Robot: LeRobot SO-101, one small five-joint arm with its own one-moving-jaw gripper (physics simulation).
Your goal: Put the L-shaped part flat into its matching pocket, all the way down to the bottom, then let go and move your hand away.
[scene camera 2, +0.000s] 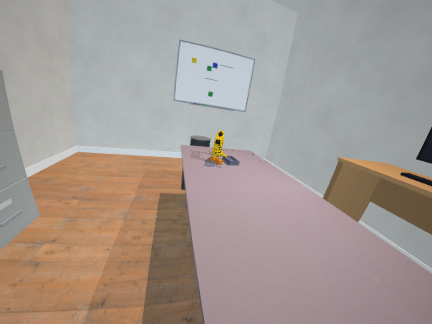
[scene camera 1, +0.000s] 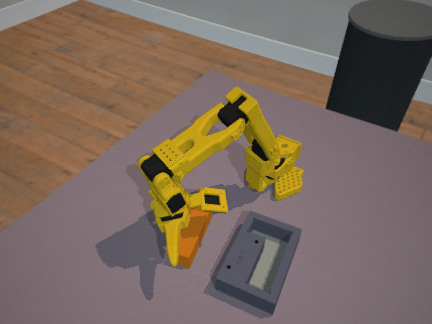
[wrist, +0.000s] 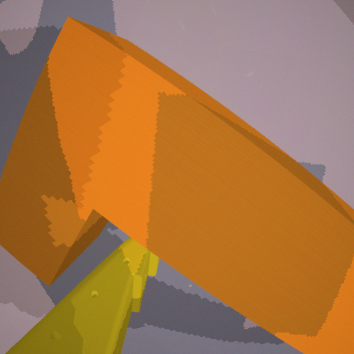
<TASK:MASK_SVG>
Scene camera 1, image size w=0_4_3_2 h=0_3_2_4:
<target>my gripper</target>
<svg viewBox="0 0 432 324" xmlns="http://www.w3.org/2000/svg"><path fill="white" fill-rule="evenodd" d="M156 199L151 202L151 209L154 210L155 219L160 231L166 234L168 257L171 265L175 267L178 263L181 229L187 228L190 221L188 205L172 217ZM171 178L182 190L187 200L186 191L180 180L176 182Z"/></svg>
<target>orange L-shaped part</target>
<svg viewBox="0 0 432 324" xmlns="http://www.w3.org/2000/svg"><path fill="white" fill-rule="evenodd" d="M187 206L190 213L190 221L188 227L183 228L180 233L177 265L190 268L211 221L212 212L200 211L200 207L189 208Z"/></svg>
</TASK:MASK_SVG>
